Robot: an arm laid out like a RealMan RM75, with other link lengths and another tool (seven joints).
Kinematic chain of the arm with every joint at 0, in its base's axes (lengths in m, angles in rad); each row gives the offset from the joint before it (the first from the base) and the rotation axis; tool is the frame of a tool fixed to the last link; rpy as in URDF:
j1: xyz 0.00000 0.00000 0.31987 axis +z
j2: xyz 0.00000 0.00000 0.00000 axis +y
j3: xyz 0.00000 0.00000 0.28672 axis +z
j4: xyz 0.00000 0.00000 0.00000 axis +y
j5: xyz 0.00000 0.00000 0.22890 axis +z
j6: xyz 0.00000 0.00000 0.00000 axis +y
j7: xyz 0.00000 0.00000 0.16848 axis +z
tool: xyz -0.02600 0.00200 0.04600 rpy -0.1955 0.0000 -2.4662
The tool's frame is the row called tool.
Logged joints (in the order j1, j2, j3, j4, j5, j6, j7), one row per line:
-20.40 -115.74 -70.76 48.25 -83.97 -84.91 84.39
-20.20 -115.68 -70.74 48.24 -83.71 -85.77 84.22
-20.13 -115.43 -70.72 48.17 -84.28 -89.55 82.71
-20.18 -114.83 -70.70 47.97 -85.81 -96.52 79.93
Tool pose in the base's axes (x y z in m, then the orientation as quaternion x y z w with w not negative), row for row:
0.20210 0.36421 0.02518 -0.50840 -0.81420 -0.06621 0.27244
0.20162 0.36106 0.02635 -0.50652 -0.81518 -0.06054 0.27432
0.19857 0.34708 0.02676 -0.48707 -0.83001 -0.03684 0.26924
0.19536 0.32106 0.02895 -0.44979 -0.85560 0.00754 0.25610
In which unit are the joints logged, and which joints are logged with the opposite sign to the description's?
The joints are logged in degrees. Opposite sign: j1, j2, j4.
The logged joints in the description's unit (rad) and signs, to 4 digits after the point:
0.3560 2.0200 -1.2350 -0.8421 -1.4656 -1.4820 1.4729
0.3526 2.0190 -1.2346 -0.8419 -1.4610 -1.4970 1.4699
0.3513 2.0146 -1.2343 -0.8407 -1.4710 -1.5629 1.4436
0.3522 2.0042 -1.2339 -0.8372 -1.4977 -1.6846 1.3950

